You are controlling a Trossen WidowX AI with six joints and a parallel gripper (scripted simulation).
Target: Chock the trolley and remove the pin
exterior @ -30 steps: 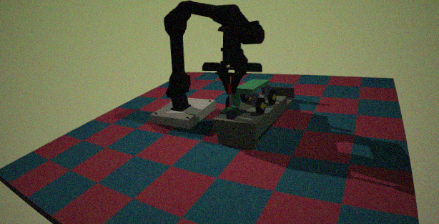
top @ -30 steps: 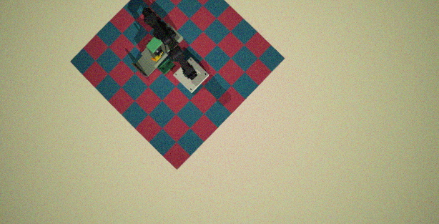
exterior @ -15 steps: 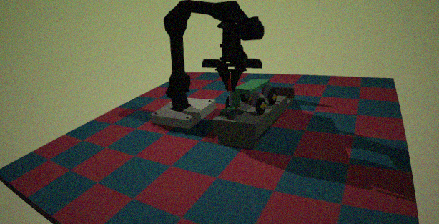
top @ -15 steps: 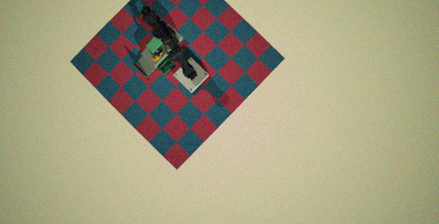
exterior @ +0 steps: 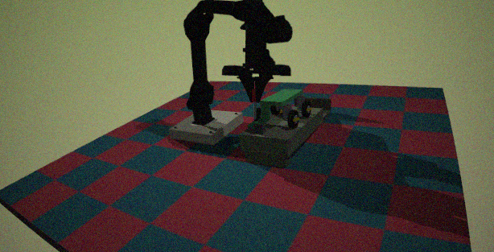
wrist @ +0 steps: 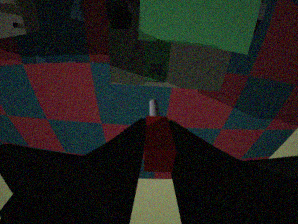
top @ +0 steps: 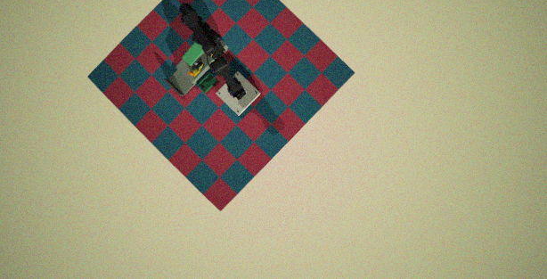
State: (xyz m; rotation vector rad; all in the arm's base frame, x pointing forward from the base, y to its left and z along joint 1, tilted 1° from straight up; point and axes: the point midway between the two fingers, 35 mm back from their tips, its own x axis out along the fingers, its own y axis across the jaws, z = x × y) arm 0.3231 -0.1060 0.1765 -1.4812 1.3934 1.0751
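The green tray lies 12 cm behind my gripper tip, 23 cm to the left of it and 19 cm below it. Round my gripper tip: red-headed stop pin right at my gripper tip; then yellow chock 5 cm behind, 23 cm to the left, 10 cm below; then green-topped trolley 1 cm ahead, 13 cm to the left, 7 cm below.
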